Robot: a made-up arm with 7 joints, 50 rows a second.
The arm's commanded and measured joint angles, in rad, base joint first. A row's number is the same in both.
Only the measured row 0 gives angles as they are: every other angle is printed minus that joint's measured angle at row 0.
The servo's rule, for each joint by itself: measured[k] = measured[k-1] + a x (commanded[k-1-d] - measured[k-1]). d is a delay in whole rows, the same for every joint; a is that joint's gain. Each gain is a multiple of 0.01, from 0.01 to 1. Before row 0 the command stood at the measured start. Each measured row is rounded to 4 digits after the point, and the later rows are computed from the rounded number. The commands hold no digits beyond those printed.
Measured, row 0: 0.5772 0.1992 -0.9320 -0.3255 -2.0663 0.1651 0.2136
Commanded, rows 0 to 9: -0.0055 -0.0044 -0.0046 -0.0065 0.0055 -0.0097 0.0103; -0.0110 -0.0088 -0.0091 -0.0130 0.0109 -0.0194 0.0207; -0.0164 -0.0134 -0.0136 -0.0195 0.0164 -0.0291 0.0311; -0.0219 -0.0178 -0.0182 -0.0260 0.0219 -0.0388 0.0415; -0.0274 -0.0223 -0.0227 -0.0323 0.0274 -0.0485 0.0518; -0.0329 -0.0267 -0.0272 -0.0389 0.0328 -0.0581 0.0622; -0.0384 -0.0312 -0.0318 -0.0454 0.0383 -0.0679 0.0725; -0.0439 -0.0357 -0.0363 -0.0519 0.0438 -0.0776 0.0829; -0.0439 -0.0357 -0.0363 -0.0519 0.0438 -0.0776 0.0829; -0.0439 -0.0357 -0.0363 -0.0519 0.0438 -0.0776 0.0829
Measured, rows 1 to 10: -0.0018 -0.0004 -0.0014 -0.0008 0.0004 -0.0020 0.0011; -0.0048 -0.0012 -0.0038 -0.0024 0.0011 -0.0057 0.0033; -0.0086 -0.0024 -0.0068 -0.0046 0.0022 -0.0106 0.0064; -0.0130 -0.0039 -0.0103 -0.0074 0.0036 -0.0165 0.0103; -0.0178 -0.0057 -0.0141 -0.0106 0.0053 -0.0232 0.0149; -0.0228 -0.0078 -0.0182 -0.0143 0.0072 -0.0305 0.0201; -0.0279 -0.0101 -0.0224 -0.0183 0.0094 -0.0384 0.0259; -0.0332 -0.0127 -0.0267 -0.0227 0.0118 -0.0466 0.0322; -0.0367 -0.0150 -0.0297 -0.0265 0.0140 -0.0531 0.0378; -0.0391 -0.0171 -0.0317 -0.0298 0.0161 -0.0582 0.0428
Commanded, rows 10 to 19: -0.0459 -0.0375 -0.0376 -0.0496 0.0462 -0.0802 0.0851; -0.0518 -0.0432 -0.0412 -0.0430 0.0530 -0.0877 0.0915; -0.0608 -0.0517 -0.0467 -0.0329 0.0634 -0.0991 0.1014; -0.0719 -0.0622 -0.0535 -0.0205 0.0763 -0.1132 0.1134; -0.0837 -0.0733 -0.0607 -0.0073 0.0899 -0.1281 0.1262; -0.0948 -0.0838 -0.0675 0.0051 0.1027 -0.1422 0.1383; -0.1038 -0.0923 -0.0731 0.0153 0.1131 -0.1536 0.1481; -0.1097 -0.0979 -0.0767 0.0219 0.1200 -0.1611 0.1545; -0.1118 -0.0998 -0.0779 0.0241 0.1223 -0.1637 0.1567; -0.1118 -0.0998 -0.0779 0.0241 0.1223 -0.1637 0.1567
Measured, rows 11 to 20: -0.0413 -0.0191 -0.0335 -0.0324 0.0182 -0.0628 0.0475; -0.0448 -0.0215 -0.0359 -0.0338 0.0206 -0.0680 0.0523; -0.0501 -0.0245 -0.0392 -0.0337 0.0236 -0.0745 0.0577; -0.0573 -0.0283 -0.0436 -0.0320 0.0273 -0.0826 0.0638; -0.0660 -0.0328 -0.0489 -0.0288 0.0317 -0.0922 0.0707; -0.0755 -0.0379 -0.0547 -0.0244 0.0367 -0.1027 0.0781; -0.0848 -0.0433 -0.0604 -0.0192 0.0420 -0.1134 0.0858; -0.0930 -0.0488 -0.0655 -0.0139 0.0475 -0.1234 0.0934; -0.0992 -0.0539 -0.0693 -0.0090 0.0527 -0.1319 0.1004; -0.1034 -0.0585 -0.0720 -0.0047 0.0576 -0.1386 0.1066
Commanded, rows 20 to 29: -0.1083 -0.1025 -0.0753 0.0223 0.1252 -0.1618 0.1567; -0.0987 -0.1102 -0.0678 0.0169 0.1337 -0.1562 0.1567; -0.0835 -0.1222 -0.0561 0.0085 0.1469 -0.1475 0.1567; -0.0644 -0.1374 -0.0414 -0.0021 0.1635 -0.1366 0.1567; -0.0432 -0.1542 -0.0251 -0.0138 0.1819 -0.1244 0.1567; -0.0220 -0.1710 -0.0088 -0.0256 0.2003 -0.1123 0.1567; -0.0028 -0.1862 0.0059 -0.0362 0.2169 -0.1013 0.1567; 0.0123 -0.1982 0.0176 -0.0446 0.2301 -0.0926 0.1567; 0.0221 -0.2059 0.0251 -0.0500 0.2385 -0.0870 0.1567; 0.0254 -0.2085 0.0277 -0.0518 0.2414 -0.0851 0.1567
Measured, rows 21 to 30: -0.1050 -0.0629 -0.0730 -0.0012 0.0623 -0.1435 0.1121; -0.1029 -0.0676 -0.0714 0.0012 0.0673 -0.1462 0.1170; -0.0965 -0.0731 -0.0667 0.0021 0.0729 -0.1465 0.1214; -0.0859 -0.0795 -0.0589 0.0016 0.0792 -0.1444 0.1253; -0.0718 -0.0870 -0.0484 -0.0004 0.0864 -0.1402 0.1288; -0.0554 -0.0954 -0.0361 -0.0037 0.0944 -0.1343 0.1319; -0.0380 -0.1045 -0.0231 -0.0079 0.1030 -0.1274 0.1346; -0.0214 -0.1139 -0.0105 -0.0127 0.1119 -0.1201 0.1370; -0.0070 -0.1231 0.0005 -0.0175 0.1208 -0.1131 0.1392; 0.0037 -0.1316 0.0089 -0.0220 0.1292 -0.1072 0.1411
